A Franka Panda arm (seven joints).
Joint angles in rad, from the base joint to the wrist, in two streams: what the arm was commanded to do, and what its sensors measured. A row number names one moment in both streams.
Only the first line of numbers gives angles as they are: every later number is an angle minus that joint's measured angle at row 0.
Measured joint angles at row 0:
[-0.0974, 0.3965, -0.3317, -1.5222, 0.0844, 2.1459, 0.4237]
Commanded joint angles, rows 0 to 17:
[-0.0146, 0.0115, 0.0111, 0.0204, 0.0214, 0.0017, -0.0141]
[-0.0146, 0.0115, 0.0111, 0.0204, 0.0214, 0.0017, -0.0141]
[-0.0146, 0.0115, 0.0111, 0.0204, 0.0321, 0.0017, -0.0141]
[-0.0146, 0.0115, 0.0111, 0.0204, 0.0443, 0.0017, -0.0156]
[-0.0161, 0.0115, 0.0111, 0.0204, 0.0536, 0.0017, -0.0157]
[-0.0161, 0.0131, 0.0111, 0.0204, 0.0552, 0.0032, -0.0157]
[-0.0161, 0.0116, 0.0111, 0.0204, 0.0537, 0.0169, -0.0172]
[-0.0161, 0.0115, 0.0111, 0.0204, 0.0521, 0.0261, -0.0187]
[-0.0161, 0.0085, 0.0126, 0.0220, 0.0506, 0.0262, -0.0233]
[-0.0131, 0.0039, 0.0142, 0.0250, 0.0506, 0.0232, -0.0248]
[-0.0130, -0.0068, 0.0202, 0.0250, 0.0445, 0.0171, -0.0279]
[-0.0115, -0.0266, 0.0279, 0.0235, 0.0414, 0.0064, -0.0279]
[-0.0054, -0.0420, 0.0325, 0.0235, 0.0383, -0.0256, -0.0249]
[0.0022, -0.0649, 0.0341, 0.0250, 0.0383, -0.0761, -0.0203]
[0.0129, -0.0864, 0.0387, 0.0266, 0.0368, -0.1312, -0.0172]
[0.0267, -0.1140, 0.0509, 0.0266, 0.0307, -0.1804, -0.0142]
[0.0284, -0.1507, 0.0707, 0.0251, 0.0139, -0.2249, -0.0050]
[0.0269, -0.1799, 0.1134, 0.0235, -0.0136, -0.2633, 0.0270]
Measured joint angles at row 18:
[0.0188, -0.0767, 0.0408, 0.0364, 0.0334, -0.1442, -0.0045]
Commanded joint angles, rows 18 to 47:
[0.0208, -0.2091, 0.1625, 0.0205, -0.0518, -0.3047, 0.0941]
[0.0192, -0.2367, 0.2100, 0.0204, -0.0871, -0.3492, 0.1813]
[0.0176, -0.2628, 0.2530, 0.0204, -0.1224, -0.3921, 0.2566]
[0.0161, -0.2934, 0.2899, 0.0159, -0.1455, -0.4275, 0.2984]
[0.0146, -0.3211, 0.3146, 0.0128, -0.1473, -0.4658, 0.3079]
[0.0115, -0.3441, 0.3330, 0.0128, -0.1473, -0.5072, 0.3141]
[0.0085, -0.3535, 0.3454, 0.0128, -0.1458, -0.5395, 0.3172]
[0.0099, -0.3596, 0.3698, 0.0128, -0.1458, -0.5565, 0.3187]
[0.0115, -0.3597, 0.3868, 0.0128, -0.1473, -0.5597, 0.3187]
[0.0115, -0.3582, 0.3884, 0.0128, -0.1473, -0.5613, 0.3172]
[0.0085, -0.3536, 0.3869, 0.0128, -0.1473, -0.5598, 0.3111]
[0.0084, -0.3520, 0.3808, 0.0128, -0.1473, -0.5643, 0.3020]
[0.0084, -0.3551, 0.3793, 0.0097, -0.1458, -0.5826, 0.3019]
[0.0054, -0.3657, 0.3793, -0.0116, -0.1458, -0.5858, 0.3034]
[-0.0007, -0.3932, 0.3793, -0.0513, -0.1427, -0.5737, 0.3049]
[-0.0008, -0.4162, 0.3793, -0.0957, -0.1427, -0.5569, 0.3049]
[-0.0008, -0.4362, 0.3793, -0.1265, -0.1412, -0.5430, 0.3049]
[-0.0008, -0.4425, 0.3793, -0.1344, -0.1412, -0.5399, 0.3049]
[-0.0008, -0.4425, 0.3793, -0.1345, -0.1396, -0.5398, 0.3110]
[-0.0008, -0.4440, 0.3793, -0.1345, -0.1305, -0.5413, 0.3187]
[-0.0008, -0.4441, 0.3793, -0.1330, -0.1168, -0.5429, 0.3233]
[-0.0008, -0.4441, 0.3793, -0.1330, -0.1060, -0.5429, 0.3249]
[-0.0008, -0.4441, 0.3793, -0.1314, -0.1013, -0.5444, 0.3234]
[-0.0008, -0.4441, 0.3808, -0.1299, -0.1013, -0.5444, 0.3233]
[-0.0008, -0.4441, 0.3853, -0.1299, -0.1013, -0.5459, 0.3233]
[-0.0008, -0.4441, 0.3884, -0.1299, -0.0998, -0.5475, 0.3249]
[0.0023, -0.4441, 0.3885, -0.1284, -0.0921, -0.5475, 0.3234]
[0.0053, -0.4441, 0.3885, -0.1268, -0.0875, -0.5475, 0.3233]
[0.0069, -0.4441, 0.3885, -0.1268, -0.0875, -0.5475, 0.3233]
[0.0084, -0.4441, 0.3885, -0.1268, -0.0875, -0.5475, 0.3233]
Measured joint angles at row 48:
[0.0101, -0.4269, 0.3791, -0.1093, -0.1003, -0.5625, 0.3093]
